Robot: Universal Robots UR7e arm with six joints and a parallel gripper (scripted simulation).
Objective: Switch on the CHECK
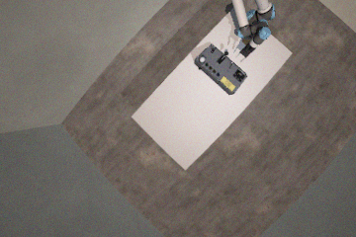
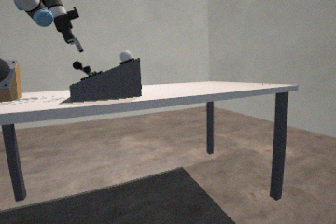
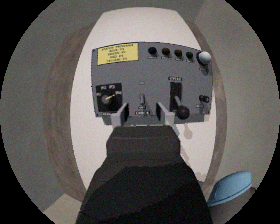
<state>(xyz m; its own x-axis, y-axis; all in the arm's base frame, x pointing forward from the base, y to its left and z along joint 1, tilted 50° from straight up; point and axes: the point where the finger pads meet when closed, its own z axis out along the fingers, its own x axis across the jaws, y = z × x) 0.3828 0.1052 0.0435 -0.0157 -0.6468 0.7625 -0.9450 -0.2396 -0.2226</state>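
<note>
My gripper is now 5 cm short of the CHECK toggle and 14 cm above it. Also, from my hand: dark grey wedge-shaped console: 8 cm ahead, 7 cm to the right, 16 cm below; black ball-ended lever: 3 cm ahead, 12 cm to the right, 13 cm below; rotary dial: 6 cm ahead, 11 cm to the left, 14 cm below.
</note>
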